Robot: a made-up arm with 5 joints. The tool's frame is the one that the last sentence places.
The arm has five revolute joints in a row. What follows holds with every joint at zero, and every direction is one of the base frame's.
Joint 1 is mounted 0.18 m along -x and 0.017 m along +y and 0.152 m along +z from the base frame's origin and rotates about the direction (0.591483, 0.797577, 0.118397), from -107.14 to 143.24 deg.
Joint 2 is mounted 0.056 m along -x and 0.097 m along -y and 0.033 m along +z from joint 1 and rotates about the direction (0.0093, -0.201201, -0.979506), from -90.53 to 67.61 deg.
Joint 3 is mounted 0.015 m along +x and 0.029 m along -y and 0.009 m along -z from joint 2 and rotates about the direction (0.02, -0.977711, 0.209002), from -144.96 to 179.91 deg.
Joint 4 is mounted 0.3 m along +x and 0.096 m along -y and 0.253 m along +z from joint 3 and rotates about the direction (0.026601, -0.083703, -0.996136), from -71.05 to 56.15 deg.
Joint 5 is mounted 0.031 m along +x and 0.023 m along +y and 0.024 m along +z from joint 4 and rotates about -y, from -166.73 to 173.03 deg.
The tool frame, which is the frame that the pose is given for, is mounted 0.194 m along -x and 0.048 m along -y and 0.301 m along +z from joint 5; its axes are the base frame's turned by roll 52.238, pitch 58.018 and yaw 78.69 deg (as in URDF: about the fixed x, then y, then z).
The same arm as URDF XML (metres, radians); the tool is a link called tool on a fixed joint. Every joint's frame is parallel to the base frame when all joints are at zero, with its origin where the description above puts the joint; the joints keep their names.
<robot name="arm">
  <link name="base"/>
  <link name="link1"/>
  <link name="link2"/>
  <link name="link3"/>
  <link name="link4"/>
  <link name="link5"/>
  <link name="tool"/>
  <joint name="joint 1" type="revolute">
    <parent link="base"/>
    <child link="link1"/>
    <origin xyz="-0.18 0.017 0.152"/>
    <axis xyz="0.591483 0.797577 0.118397"/>
    <limit lower="-1.8699" upper="2.5"/>
  </joint>
  <joint name="joint 2" type="revolute">
    <parent link="link1"/>
    <child link="link2"/>
    <origin xyz="-0.056 -0.097 0.033"/>
    <axis xyz="0.0093 -0.201201 -0.979506"/>
    <limit lower="-1.58" upper="1.18"/>
  </joint>
  <joint name="joint 3" type="revolute">
    <parent link="link2"/>
    <child link="link3"/>
    <origin xyz="0.015 -0.029 -0.009"/>
    <axis xyz="0.02 -0.977711 0.209002"/>
    <limit lower="-2.53" upper="3.14"/>
  </joint>
  <joint name="joint 4" type="revolute">
    <parent link="link3"/>
    <child link="link4"/>
    <origin xyz="0.3 -0.096 0.253"/>
    <axis xyz="0.026601 -0.083703 -0.996136"/>
    <limit lower="-1.2401" upper="0.98"/>
  </joint>
  <joint name="joint 5" type="revolute">
    <parent link="link4"/>
    <child link="link5"/>
    <origin xyz="0.031 0.023 0.024"/>
    <axis xyz="0 -1 0"/>
    <limit lower="-2.91" upper="3.0199"/>
  </joint>
  <joint name="tool_fixed" type="fixed">
    <parent link="link5"/>
    <child link="tool"/>
    <origin xyz="-0.194 -0.048 0.301" rpy="0.9117 1.0126 1.3734"/>
  </joint>
</robot>

